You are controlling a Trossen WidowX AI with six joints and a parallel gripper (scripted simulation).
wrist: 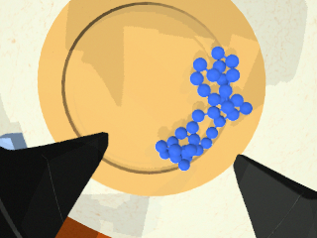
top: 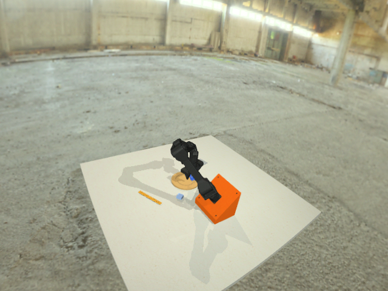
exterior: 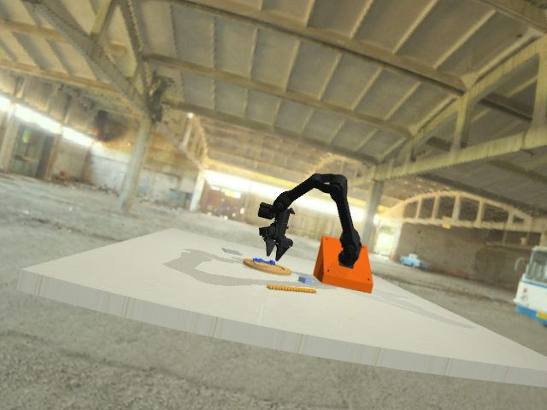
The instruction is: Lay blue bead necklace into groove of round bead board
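Now: gripper tip 10 mm short of the round tan bead board, 40 mm to the right of it and 30 mm above it. Round my gripper tip: flat grey tile 170 mm ahead, 190 mm to the right, 40 mm below; small light-blue block 120 mm behind, 160 mm to the left, 30 mm below.
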